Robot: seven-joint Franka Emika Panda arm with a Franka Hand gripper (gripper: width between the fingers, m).
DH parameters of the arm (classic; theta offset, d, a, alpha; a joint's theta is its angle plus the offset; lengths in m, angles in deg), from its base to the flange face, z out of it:
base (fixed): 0 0 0 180
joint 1: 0 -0.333 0 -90
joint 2: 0 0 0 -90
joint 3: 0 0.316 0.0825 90
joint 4: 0 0 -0.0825 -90
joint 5: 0 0.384 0 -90
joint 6: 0 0 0.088 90
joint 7: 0 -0.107 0 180
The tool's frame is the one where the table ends.
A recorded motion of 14 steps. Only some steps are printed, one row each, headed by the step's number.
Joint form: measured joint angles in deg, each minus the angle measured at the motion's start. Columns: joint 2, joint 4, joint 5, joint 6, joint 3, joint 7, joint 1.
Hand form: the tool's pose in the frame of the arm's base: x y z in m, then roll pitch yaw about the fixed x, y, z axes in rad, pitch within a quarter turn. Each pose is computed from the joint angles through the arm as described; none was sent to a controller.
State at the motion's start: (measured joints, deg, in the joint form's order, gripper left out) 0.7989 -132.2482 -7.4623 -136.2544 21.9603 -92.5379 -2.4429
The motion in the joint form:
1: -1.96 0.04 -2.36 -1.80 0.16 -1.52 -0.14
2: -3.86 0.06 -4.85 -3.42 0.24 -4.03 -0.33
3: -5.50 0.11 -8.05 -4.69 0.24 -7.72 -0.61
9: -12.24 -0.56 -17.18 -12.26 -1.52 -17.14 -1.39
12: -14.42 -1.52 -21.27 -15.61 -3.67 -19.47 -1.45
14: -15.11 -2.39 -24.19 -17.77 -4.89 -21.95 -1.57
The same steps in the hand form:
1: 0.4740 0.2168 0.3449 -3.0567 -0.1112 -1.0927
2: 0.4755 0.2207 0.3317 -3.0544 -0.1222 -1.0979
3: 0.4761 0.2246 0.3203 -3.0496 -0.1407 -1.1141
9: 0.4795 0.2261 0.2689 -3.0166 -0.1521 -1.1523
12: 0.4809 0.2123 0.2474 -3.0084 -0.1615 -1.1582
14: 0.4792 0.2055 0.2381 -2.9934 -0.1685 -1.1697

